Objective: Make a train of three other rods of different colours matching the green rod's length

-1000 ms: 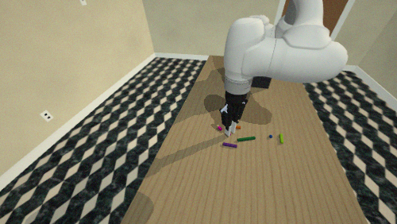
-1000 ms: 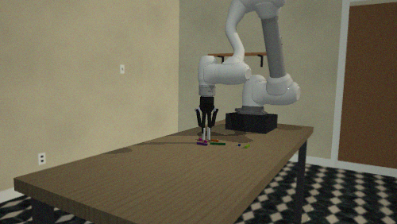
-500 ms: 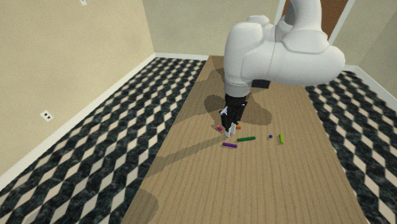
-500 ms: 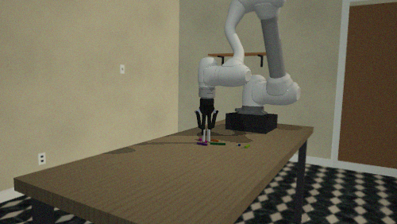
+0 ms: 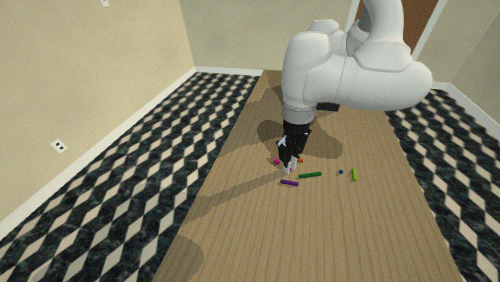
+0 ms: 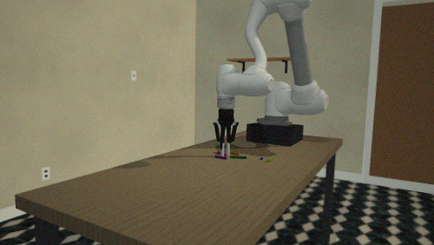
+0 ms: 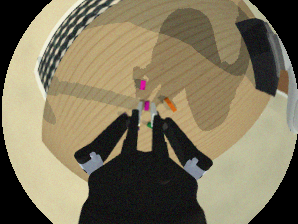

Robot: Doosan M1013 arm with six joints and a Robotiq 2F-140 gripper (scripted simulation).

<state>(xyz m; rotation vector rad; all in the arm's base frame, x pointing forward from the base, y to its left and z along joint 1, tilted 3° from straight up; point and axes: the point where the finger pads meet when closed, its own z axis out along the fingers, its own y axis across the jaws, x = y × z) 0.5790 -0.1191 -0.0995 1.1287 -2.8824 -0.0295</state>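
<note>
Right now the tiny blue piece is 10 mm behind my hand, 180 mm to the left of it and 30 mm below it. Round my hand: purple rod: 60 mm ahead, 30 mm below; orange rod: 50 mm behind, 30 mm to the left, 30 mm below; green rod: 20 mm ahead, 70 mm to the left, 30 mm below.
</note>
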